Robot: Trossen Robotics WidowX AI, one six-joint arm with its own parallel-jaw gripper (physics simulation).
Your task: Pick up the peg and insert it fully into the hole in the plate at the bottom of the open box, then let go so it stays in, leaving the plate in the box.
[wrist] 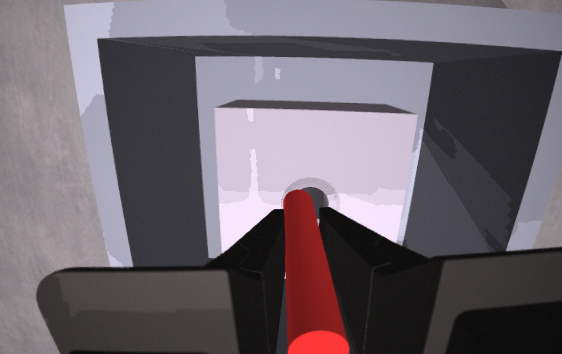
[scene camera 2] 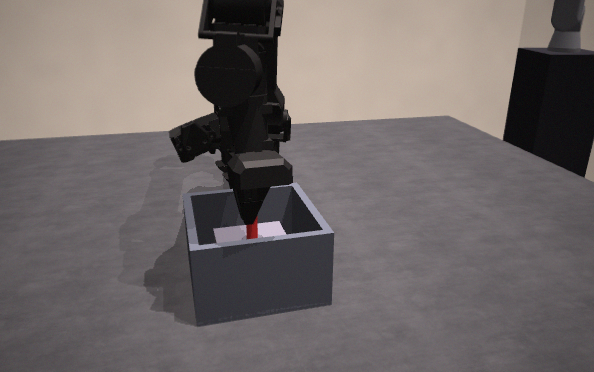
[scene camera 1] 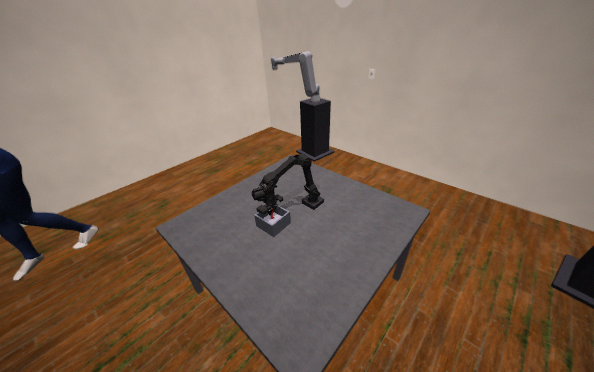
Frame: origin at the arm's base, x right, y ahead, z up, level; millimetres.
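Seen in the pictures: gripper, fingertip midpoint: (wrist: 301, 219) (scene camera 2: 247, 221) (scene camera 1: 271, 214); arm's base, link origin: (scene camera 1: 312, 200).
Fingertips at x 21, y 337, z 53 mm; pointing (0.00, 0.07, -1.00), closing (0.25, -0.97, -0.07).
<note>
Pixels of each thing's top centre, then the offset from my fingertips to it. Level surfaces: height alone.
- red peg, top centre: (wrist: 306, 351) (scene camera 2: 250, 180) (scene camera 1: 270, 208) dx -6, dy -2, dz +54 mm
- pale plate, top centre: (wrist: 310, 206) (scene camera 2: 252, 238) (scene camera 1: 272, 217) dx -5, dy -6, dz -26 mm
- open grey box, top centre: (wrist: 313, 250) (scene camera 2: 251, 211) (scene camera 1: 272, 213) dx -5, dy -6, dz +11 mm
- grey table, surface height: dz -87 mm
A red peg (scene camera 1: 272, 216) (scene camera 2: 252, 230) (wrist: 307, 270) is held between the fingers of my gripper (scene camera 2: 251, 220) (wrist: 301, 219), which is shut on it above the plate inside the box. The peg points down. The pale plate (scene camera 2: 274, 229) (wrist: 310, 145) lies at the bottom of the open grey box (scene camera 1: 274, 228) (scene camera 2: 262, 280) (wrist: 150, 20). In the wrist view the peg's lower end overlaps the left part of the plate's round hole (wrist: 320, 196), and the hole's dark right part shows beside it. Whether the peg's tip is in the hole cannot be told; the box's front wall hides the hole in the second scene view.
The box stands on a grey table (scene camera 1: 325, 250) (scene camera 2: 425, 240), its walls rising around the gripper's fingertips. A grey robot arm (scene camera 1: 308, 75) on a black pedestal (scene camera 1: 315, 127) (scene camera 2: 550, 105) stands beyond the table. A person in blue (scene camera 1: 12, 195) is at the far left.
</note>
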